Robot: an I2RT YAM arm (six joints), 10 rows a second.
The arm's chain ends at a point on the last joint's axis. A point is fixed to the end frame.
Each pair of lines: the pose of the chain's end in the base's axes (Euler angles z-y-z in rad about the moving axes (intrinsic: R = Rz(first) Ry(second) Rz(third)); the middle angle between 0 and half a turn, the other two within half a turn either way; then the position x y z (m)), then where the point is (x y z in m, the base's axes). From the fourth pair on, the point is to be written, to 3 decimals.
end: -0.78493, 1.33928, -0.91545, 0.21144, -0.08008, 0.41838
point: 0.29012 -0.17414 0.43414
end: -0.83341, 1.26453, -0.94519, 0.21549, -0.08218, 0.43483
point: 0.28816 -0.17900 0.45998
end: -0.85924, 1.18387, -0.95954, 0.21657, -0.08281, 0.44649
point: 0.28496 -0.17971 0.48142
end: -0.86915, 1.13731, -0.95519, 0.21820, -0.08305, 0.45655
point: 0.285 -0.179 0.497
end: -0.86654, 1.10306, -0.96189, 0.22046, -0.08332, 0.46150
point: 0.286 -0.178 0.506
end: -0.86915, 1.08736, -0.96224, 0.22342, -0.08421, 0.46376
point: 0.288 -0.179 0.510
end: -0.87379, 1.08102, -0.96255, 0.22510, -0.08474, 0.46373
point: 0.289 -0.179 0.511
